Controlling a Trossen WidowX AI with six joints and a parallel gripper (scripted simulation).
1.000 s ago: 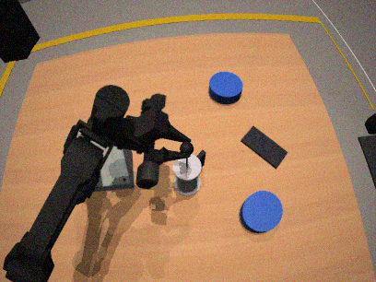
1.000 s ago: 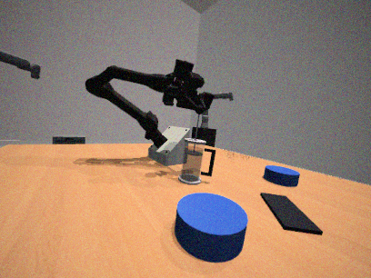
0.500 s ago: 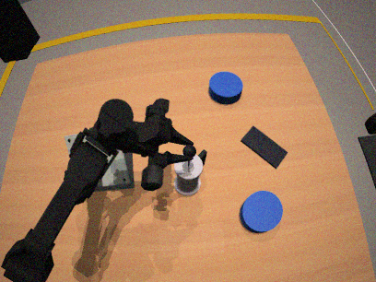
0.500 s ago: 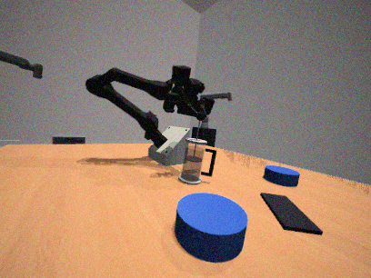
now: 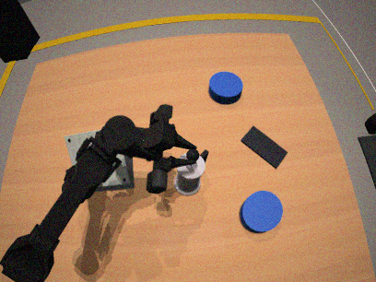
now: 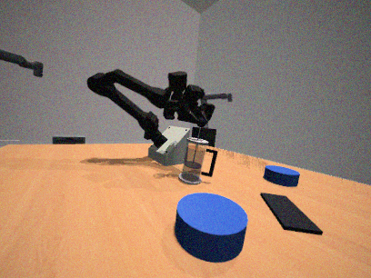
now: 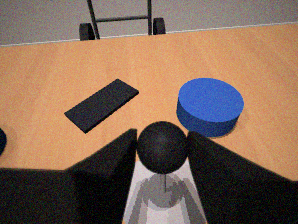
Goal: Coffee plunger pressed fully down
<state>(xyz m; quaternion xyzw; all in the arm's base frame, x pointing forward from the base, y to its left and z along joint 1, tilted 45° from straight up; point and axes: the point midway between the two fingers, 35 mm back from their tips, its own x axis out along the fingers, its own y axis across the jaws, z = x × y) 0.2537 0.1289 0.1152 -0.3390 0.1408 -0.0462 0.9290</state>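
My gripper tip is 1 cm past the coffee press, 1 cm to the right of it and 10 cm above it. Also, from my gripper tip: flat black slab 22 cm ahead, 12 cm to the left, 19 cm below.
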